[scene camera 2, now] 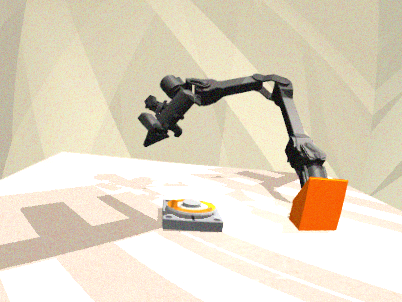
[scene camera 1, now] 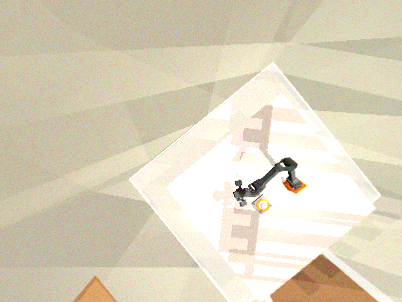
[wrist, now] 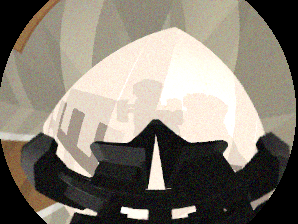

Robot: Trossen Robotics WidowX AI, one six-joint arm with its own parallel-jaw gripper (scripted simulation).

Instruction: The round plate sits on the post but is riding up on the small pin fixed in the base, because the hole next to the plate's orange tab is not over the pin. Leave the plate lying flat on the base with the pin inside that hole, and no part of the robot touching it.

Note:
My gripper (scene camera 2: 144, 146) is shut and holds nothing. Also in view: a grey square base (scene camera 2: 212, 222).
My gripper shows as well in the wrist view (wrist: 155, 122).

